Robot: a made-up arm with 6 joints. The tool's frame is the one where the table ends. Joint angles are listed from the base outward.
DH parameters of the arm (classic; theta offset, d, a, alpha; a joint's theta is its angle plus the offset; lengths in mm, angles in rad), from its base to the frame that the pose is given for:
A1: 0 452 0 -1.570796
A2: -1.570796 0 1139 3.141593
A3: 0 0 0 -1.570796
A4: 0 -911 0 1.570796
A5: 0 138 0 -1.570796
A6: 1.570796 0 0 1.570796
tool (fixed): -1.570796 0 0 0
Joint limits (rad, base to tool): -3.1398..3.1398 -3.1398..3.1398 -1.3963..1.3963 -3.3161..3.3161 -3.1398..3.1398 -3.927..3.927
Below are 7 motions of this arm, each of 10 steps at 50 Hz.
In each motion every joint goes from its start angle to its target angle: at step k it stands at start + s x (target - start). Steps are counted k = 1, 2, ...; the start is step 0. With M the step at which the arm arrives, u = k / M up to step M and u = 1 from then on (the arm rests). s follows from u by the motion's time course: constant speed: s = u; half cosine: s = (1 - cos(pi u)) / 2; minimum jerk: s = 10 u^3 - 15 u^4 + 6 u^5.
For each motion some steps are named. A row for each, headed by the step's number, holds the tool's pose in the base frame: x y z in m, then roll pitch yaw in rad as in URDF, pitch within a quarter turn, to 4 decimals.
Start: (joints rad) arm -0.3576 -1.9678 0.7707 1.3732 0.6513 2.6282
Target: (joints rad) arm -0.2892 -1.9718 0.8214 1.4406 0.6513 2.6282
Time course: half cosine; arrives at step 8
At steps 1, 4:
1: -1.8301 0.6499 0.2424 -0.6605 -0.2037 2.1340
4: -1.8532 0.5974 0.2172 -0.6996 -0.2012 2.1616

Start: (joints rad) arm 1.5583 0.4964 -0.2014 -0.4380 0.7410 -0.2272
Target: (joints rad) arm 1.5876 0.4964 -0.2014 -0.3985 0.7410 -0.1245
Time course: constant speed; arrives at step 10
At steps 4, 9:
4: 0.1268 1.2041 0.8248 0.5055 0.0022 1.2898
9: 0.1102 1.2074 0.8268 0.4396 -0.0019 1.3171

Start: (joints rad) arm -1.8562 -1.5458 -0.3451 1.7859 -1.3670 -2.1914
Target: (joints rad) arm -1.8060 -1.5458 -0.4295 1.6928 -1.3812 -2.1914
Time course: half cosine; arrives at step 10
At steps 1, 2, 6, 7, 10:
1: 0.2896 0.8874 1.3782 1.8141 -0.2666 2.7335
2: 0.2841 0.8837 1.3770 1.8077 -0.2640 2.7445
6: 0.2421 0.8535 1.3666 1.7582 -0.2405 2.8298
7: 0.2320 0.8458 1.3637 1.7460 -0.2339 2.8506
10: 0.2172 0.8341 1.3591 1.7281 -0.2237 2.8811

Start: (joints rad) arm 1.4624 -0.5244 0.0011 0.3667 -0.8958 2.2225
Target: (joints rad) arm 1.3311 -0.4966 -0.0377 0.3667 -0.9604 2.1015
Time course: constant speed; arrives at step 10
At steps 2, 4, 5, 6, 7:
2: 0.1552 0.1859 1.9307 -2.5371 0.3475 1.1307
4: 0.1619 0.1936 1.9235 -2.5189 0.3723 1.0982
5: 0.1655 0.1973 1.9199 -2.5099 0.3847 1.0819
6: 0.1692 0.2009 1.9162 -2.5009 0.3971 1.0656
7: 0.1730 0.2044 1.9125 -2.4921 0.4095 1.0491

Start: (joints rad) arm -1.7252 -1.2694 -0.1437 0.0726 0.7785 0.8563
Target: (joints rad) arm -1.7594 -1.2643 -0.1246 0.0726 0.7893 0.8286
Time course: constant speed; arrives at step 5
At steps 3, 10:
3: -0.0119 0.7235 1.6232 2.3914 -1.2202 1.2460
10: -0.0013 0.7275 1.6275 2.3990 -1.2104 1.2357

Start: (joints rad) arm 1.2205 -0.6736 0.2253 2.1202 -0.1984 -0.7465
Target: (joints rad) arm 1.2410 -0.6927 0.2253 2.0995 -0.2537 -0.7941
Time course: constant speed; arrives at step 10
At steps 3, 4, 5, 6, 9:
3: -0.1500 -0.2070 2.1274 -1.0764 -0.9904 0.8871
4: -0.1504 -0.2106 2.1270 -1.0601 -0.9932 0.8782
5: -0.1509 -0.2141 2.1266 -1.0436 -0.9959 0.8692
6: -0.1513 -0.2176 2.1262 -1.0271 -0.9985 0.8601
9: -0.1525 -0.2281 2.1250 -0.9769 -1.0059 0.8321

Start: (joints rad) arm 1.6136 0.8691 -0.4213 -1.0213 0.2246 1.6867
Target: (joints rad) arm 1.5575 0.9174 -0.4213 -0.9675 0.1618 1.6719
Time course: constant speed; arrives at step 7
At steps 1, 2, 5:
1: 0.0379 1.0102 0.2724 -1.0988 1.1432 1.1523
2: 0.0469 1.0091 0.2656 -1.0975 1.1560 1.1530
5: 0.0738 1.0053 0.2452 -1.0918 1.1948 1.1564

